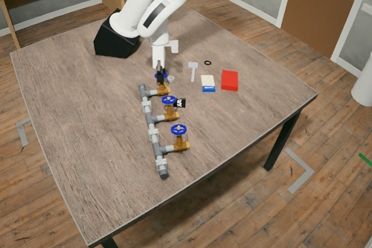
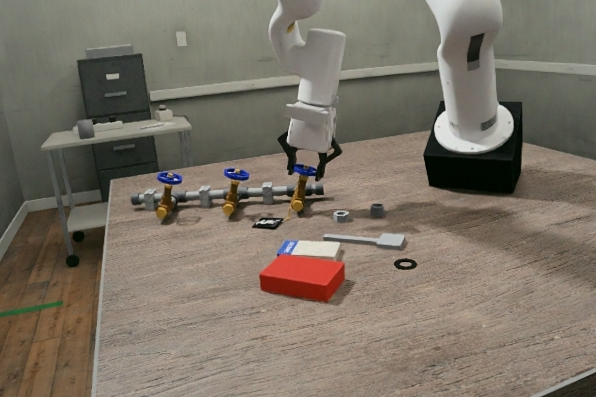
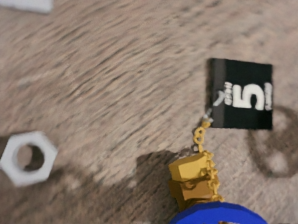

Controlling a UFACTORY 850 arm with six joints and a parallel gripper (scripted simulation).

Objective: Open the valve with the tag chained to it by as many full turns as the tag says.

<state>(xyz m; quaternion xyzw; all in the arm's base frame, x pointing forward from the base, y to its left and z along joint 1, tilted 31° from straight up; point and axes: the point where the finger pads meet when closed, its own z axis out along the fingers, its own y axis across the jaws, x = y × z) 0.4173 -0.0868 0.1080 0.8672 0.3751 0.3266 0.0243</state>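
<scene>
My hand is 90 mm to the right of the grey hex nut, 90 mm above it and 50 mm past it. Round my hand: grey cap (130 mm behind, 100 mm below, 90 mm to the left); then grey t-shaped tool (230 mm to the left, 100 mm below, 50 mm behind); then black tag (100 mm below, 100 mm ahead, 40 mm to the left).
</scene>
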